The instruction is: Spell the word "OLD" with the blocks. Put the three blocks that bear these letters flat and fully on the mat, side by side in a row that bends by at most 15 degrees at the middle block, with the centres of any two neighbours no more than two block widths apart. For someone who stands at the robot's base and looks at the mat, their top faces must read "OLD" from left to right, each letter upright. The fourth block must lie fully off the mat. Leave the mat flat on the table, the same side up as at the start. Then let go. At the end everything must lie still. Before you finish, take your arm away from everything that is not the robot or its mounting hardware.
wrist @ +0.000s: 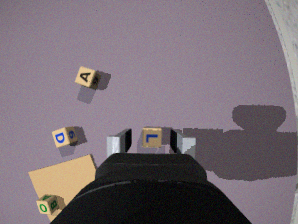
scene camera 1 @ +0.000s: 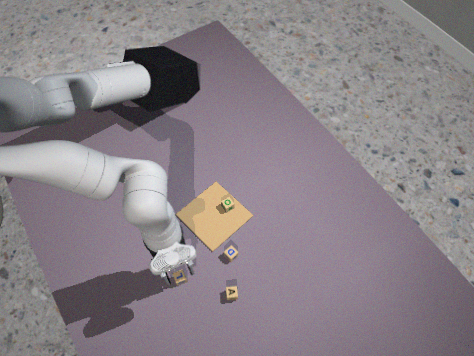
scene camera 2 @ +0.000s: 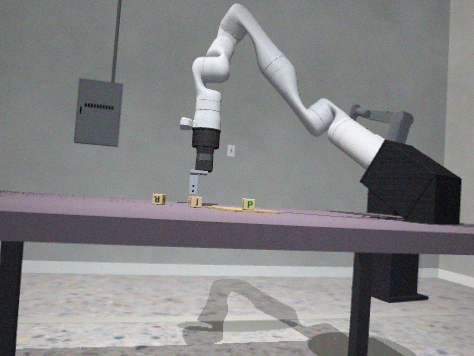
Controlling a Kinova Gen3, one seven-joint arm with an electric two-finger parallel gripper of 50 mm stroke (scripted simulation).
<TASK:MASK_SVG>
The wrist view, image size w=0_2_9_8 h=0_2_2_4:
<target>my gripper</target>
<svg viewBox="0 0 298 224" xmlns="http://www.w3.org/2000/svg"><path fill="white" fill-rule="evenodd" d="M50 223L252 224L219 188L206 180L206 171L195 160L196 138L186 136L176 129L171 129L170 146L174 153L177 154L127 153L132 145L132 129L125 129L116 135L107 136L107 159L97 168L95 180L81 189Z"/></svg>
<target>tan mat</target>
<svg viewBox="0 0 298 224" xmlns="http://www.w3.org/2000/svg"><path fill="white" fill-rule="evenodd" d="M91 154L28 172L39 198L45 194L56 195L59 208L51 215L47 214L51 222L84 186L95 180L95 171L97 169Z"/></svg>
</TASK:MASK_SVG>
